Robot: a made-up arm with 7 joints. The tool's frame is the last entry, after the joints. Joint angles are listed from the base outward.
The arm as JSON. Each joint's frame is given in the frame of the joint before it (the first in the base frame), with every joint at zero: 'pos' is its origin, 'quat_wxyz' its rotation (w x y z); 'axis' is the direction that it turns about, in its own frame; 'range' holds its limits. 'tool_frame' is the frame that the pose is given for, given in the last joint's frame.
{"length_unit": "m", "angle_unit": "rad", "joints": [
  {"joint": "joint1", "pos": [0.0, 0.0, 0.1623], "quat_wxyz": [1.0, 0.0, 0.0, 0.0], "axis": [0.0, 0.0, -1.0], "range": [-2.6, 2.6]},
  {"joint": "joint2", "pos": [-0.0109, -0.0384, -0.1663], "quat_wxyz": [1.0, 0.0, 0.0, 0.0], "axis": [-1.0, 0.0, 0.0], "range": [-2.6, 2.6]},
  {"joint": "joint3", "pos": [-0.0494, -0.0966, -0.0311], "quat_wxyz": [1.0, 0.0, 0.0, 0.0], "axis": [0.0, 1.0, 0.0], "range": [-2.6, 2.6]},
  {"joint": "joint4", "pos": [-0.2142, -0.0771, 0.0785], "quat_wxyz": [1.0, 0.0, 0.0, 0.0], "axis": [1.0, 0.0, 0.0], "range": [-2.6, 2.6]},
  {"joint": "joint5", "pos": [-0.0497, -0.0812, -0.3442], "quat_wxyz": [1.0, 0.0, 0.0, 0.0], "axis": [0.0, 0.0, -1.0], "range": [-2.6, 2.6]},
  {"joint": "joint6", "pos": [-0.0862, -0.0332, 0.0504], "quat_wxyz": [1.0, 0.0, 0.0, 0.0], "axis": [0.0, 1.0, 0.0], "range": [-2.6, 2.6]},
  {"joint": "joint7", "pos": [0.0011, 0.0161, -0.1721], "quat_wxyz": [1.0, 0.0, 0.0, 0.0], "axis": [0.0, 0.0, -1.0], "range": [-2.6, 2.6]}
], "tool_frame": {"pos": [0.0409, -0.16, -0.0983], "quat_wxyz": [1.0, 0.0, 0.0, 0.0]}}
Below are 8 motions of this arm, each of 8 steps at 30 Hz.
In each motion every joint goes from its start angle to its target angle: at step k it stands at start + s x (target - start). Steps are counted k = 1, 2, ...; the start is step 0. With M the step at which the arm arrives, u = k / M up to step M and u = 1 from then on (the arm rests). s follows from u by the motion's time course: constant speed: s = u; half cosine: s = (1 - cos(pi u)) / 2; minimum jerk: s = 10 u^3 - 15 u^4 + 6 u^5.
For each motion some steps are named. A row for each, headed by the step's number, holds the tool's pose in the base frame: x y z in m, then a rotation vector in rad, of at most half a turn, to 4 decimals.
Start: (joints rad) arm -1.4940 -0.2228 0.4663 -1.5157 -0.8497 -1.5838 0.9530
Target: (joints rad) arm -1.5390 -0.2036 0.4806 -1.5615 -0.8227 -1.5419 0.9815
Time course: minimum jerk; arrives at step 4
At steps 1, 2, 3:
1: 0.6072 -0.0919 -0.0614 0.4218 -0.1350 2.0301
2: 0.6169 -0.0778 -0.0489 0.3856 -0.1562 2.0482
3: 0.6259 -0.0632 -0.0360 0.3501 -0.1788 2.0659

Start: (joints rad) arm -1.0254 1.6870 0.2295 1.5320 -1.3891 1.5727 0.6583
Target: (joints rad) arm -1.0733 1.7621 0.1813 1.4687 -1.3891 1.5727 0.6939
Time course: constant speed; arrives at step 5
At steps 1, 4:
1: 0.2052 -0.4770 0.0161 -1.8594 0.2023 1.0547
4: 0.2296 -0.4682 0.0566 -1.9503 0.1198 1.0198

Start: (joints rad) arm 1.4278 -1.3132 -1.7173 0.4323 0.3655 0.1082 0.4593
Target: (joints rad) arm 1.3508 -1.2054 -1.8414 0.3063 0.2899 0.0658 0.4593
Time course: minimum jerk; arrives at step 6
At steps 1, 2, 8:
1: 0.4024 -0.4618 -0.2269 -0.9010 2.3982 1.5839
2: 0.3862 -0.4704 -0.2445 -0.8493 2.4050 1.6092
8: 0.3059 -0.5066 -0.3130 -0.6121 2.4347 1.7016

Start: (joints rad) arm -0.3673 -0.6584 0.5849 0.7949 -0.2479 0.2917 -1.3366
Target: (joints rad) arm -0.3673 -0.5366 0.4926 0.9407 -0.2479 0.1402 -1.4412
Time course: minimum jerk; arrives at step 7
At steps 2, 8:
2: -0.5533 0.0621 -0.0665 1.8722 -0.1309 1.6112
8: -0.4883 0.1223 -0.0503 1.7567 -0.4293 1.5623

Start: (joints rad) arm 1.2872 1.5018 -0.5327 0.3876 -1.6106 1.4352 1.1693
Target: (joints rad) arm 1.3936 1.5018 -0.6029 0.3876 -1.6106 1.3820 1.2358
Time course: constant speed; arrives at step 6
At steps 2, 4, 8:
2: -0.4075 -0.0758 0.4844 -2.1530 1.3643 -0.1459
4: -0.4121 -0.0687 0.4849 -2.1471 1.3449 -0.1646
8: -0.4167 -0.0615 0.4853 -2.1413 1.3256 -0.1837

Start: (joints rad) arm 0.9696 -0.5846 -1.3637 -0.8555 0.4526 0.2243 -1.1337
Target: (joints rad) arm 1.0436 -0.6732 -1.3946 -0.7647 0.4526 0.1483 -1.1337
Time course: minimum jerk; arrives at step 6
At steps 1, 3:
1: -0.3080 -0.3234 -0.6798 -0.7012 -0.5768 -1.1250
3: -0.2790 -0.3137 -0.6816 -0.7104 -0.6225 -1.1649

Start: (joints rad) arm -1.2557 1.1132 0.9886 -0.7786 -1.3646 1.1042 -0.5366
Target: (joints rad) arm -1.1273 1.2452 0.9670 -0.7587 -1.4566 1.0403 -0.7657
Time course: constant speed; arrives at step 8
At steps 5, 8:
5: 0.1478 -0.3010 0.7758 1.6796 -2.4394 -0.0435
8: 0.0995 -0.3139 0.7777 1.4961 -2.5670 -0.0334

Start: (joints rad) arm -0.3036 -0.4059 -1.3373 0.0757 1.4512 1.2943 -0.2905
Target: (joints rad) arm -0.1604 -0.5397 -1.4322 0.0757 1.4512 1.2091 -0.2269
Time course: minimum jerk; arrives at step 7
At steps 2, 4, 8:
2: 0.1056 0.3050 -0.4800 1.8298 0.0678 0.0794
4: 0.1509 0.3242 -0.4537 1.8923 -0.0330 -0.0183
8: 0.1871 0.3334 -0.4323 1.9384 -0.1109 -0.0931

